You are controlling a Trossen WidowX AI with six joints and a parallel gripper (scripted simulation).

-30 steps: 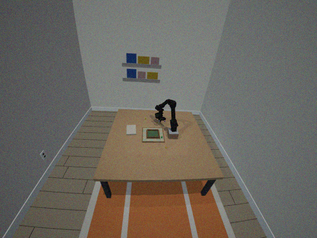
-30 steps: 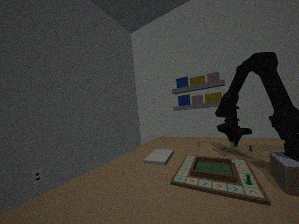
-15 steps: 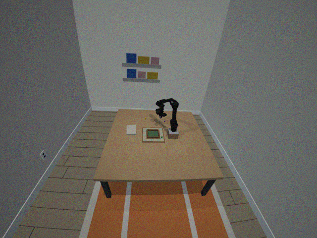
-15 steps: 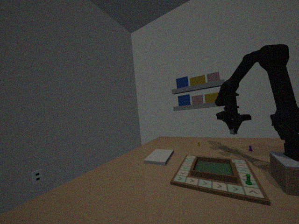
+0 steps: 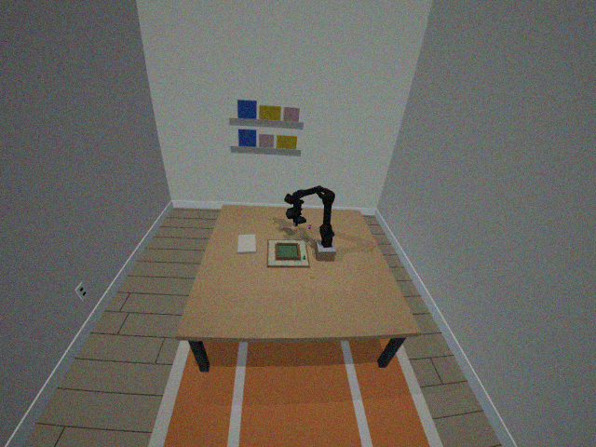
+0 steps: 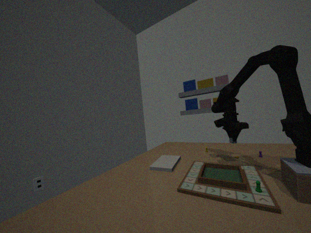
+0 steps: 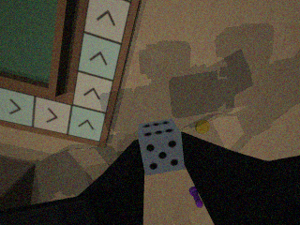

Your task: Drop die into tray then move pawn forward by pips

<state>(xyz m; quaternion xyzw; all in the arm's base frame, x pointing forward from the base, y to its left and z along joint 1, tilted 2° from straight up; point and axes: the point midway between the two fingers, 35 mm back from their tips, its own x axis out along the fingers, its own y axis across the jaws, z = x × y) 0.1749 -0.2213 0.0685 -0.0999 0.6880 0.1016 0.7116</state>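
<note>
Right now the green pawn is 260 mm to the left of my gripper tip, 90 mm below it and 10 mm behind it. From my gripper tip the other things lie so: green tray floor 170 mm to the left, 110 mm below, 90 mm ahead; then white die right at my gripper tip; then purple pawn 150 mm behind, 100 mm to the right, 100 mm below.
</note>
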